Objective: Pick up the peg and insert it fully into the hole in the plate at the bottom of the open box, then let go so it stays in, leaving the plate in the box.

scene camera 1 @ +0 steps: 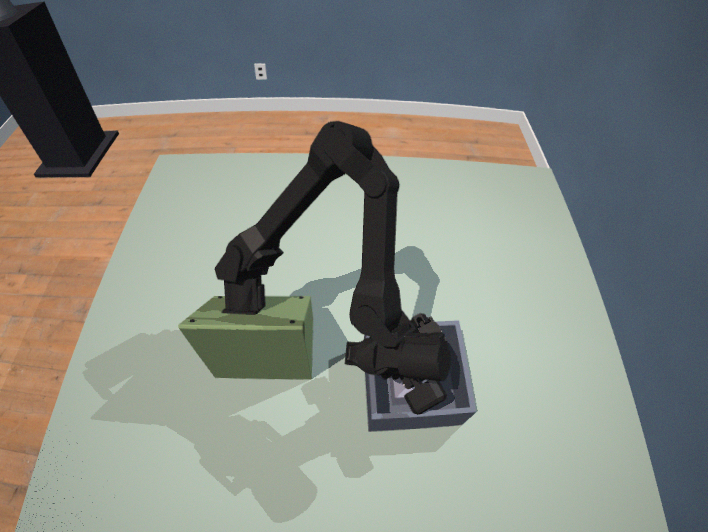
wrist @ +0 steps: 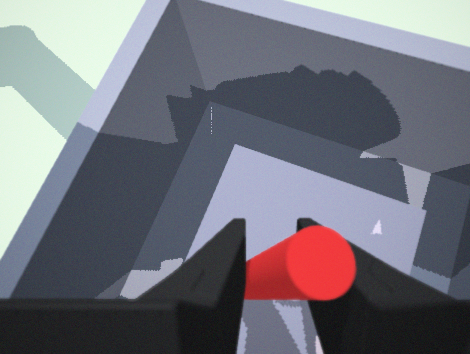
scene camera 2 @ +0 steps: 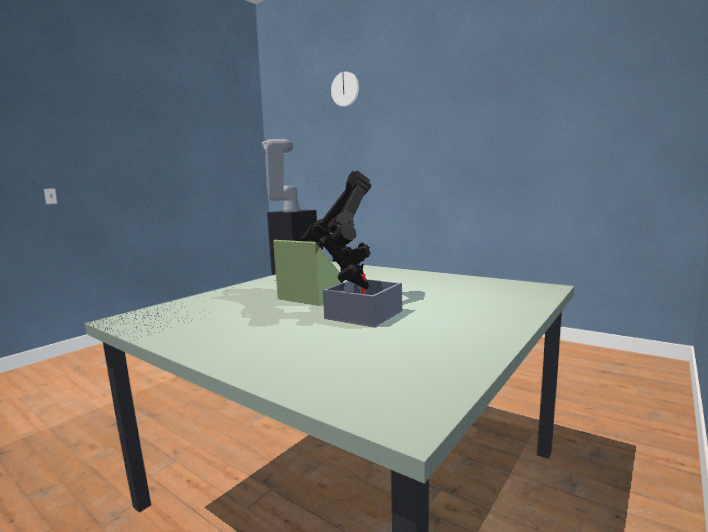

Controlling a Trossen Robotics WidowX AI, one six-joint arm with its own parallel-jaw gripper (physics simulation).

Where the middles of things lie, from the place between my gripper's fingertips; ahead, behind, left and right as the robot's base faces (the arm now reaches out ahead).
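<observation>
A red peg (wrist: 316, 263) is 10 mm to the right of my hand, 10 mm behind it and 10 mm above it. The pale plate (wrist: 271, 194) is 60 mm below my hand, 10 mm behind it and 10 mm to the right of it. And then there is the grey box (scene camera 1: 459, 406): my hand is 40 mm above it, 10 mm past it and 10 mm to the left of it.
</observation>
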